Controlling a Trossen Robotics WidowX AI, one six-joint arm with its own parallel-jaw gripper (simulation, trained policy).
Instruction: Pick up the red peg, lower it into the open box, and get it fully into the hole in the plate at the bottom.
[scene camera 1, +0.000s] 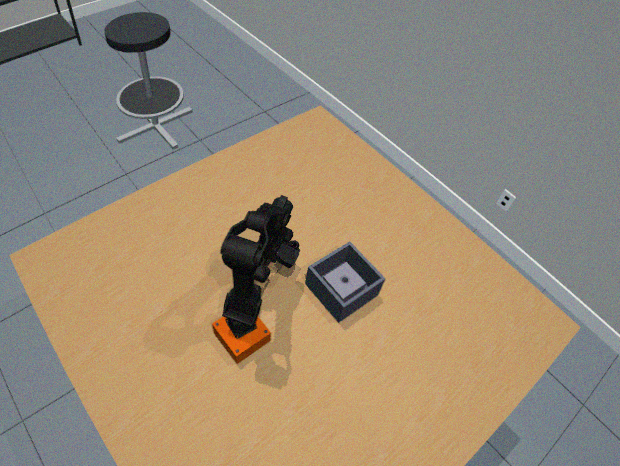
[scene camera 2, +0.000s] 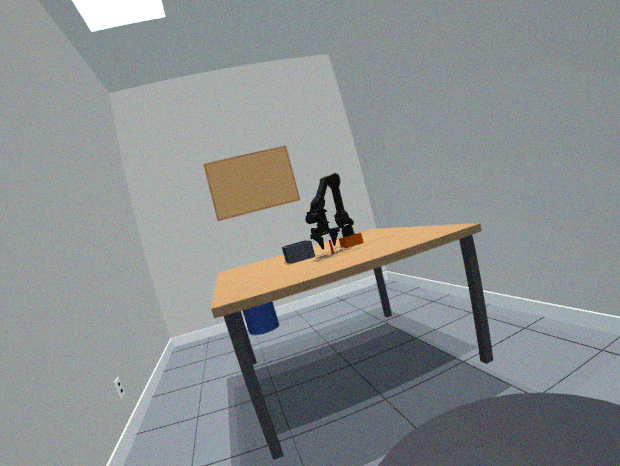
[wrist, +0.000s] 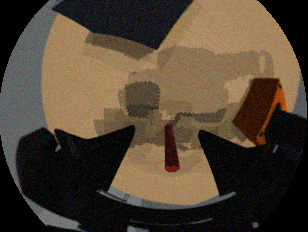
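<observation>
A light plate is visible in scene camera 1 (344, 281), whereas scene camera 2 does not show the plate, which is hidden there by a dark box.
</observation>
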